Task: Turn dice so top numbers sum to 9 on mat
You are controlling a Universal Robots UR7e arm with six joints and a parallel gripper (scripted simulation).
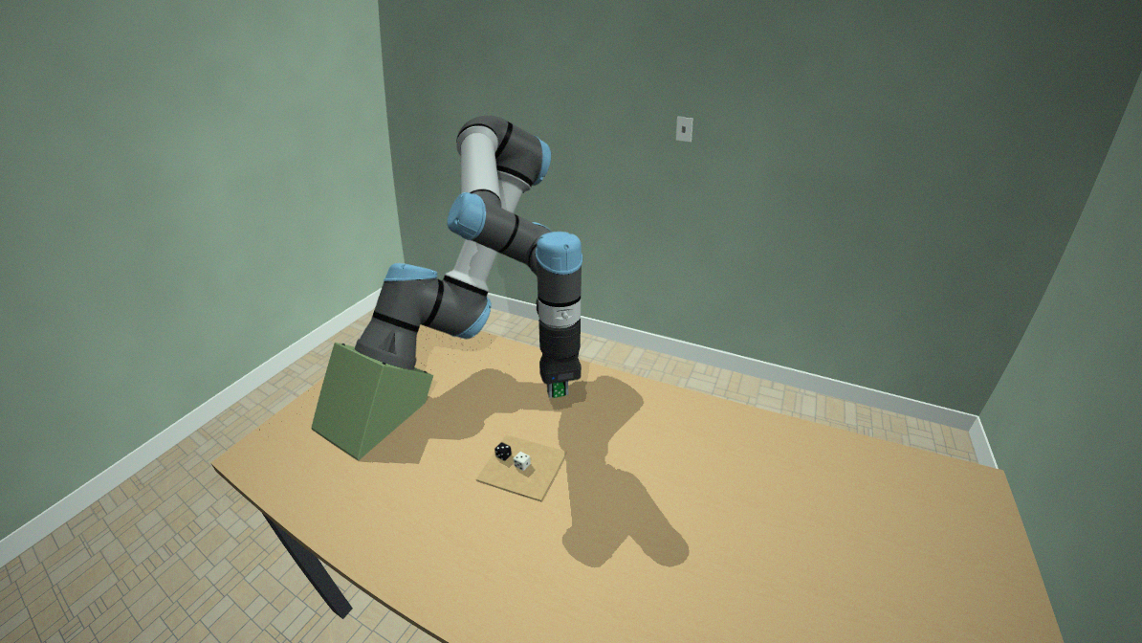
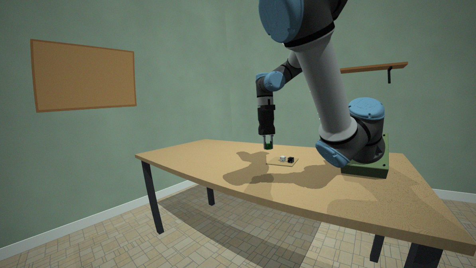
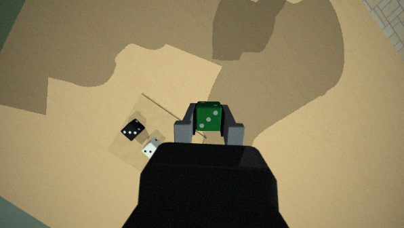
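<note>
The white die lies 1 cm behind my hand, 14 cm to the right of it and 10 cm below it. From my hand the other things lie so: green die 1 cm below; black die 5 cm behind, 13 cm to the right, 10 cm below; tan mat 1 cm behind, 14 cm to the right, 12 cm below.
</note>
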